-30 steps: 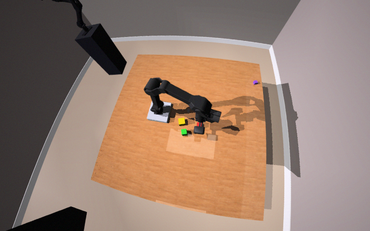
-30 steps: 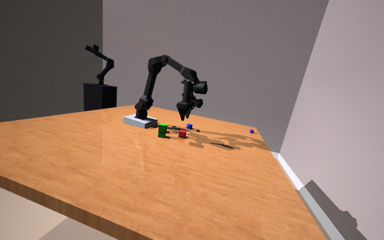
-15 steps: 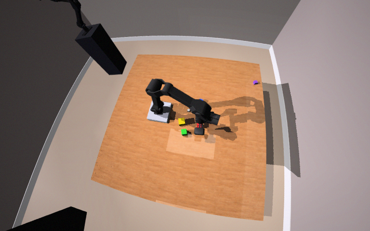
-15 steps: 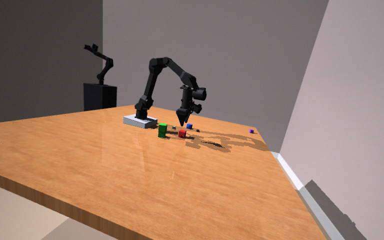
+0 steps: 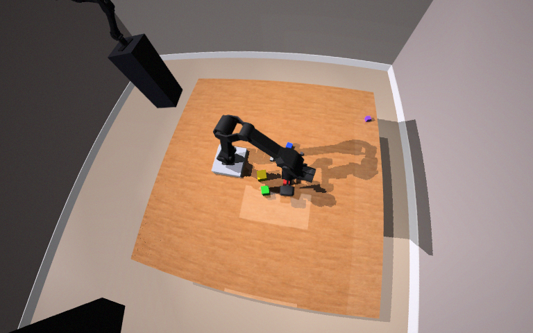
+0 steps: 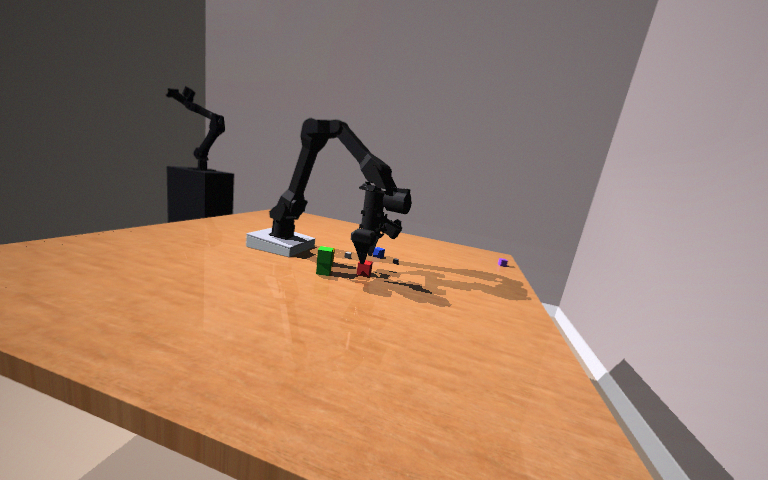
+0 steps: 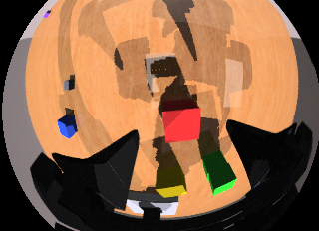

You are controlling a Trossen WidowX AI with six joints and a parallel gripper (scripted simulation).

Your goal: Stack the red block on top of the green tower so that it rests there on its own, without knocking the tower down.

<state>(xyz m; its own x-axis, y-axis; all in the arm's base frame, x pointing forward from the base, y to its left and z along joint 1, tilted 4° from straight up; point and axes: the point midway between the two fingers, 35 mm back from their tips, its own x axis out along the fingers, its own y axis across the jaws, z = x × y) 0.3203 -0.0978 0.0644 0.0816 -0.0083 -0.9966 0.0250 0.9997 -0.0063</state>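
The red block is 30 mm below my gripper tip. From my gripper tip the other things lie so: purple block: 490 mm ahead, 420 mm to the left, 30 mm below; then blue block: 200 mm to the left, 30 mm below; then yellow block: 130 mm behind, 20 mm to the left, 20 mm below.
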